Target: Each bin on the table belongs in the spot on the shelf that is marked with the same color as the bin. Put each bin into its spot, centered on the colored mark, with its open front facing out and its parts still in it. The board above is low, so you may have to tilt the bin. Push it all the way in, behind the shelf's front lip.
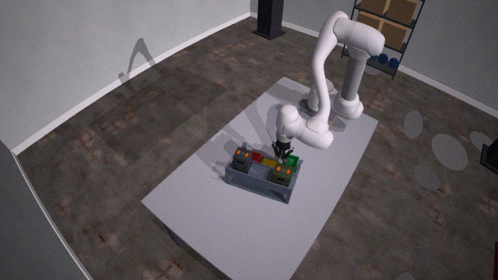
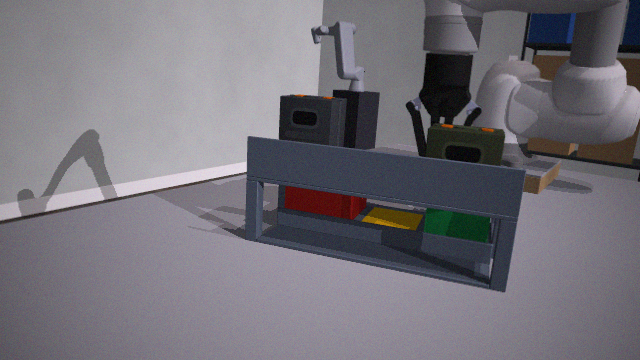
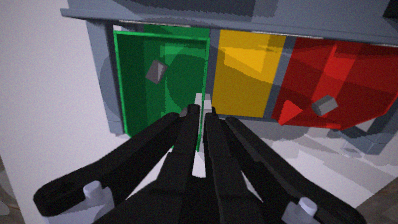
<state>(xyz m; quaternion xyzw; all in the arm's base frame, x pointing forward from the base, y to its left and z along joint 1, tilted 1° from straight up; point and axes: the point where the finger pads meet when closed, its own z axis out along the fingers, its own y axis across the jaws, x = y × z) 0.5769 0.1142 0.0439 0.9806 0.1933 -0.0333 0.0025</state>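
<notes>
Now: hand 40 mm to the right of the green bin, 40 mm above it and 20 mm past it. From my hand the other things lie so: olive box: 120 mm ahead, 100 mm to the left, 60 mm above; red bin: 150 mm to the right, 110 mm ahead, 50 mm below; dark grey box: 200 mm ahead, 120 mm to the right, 70 mm above.
</notes>
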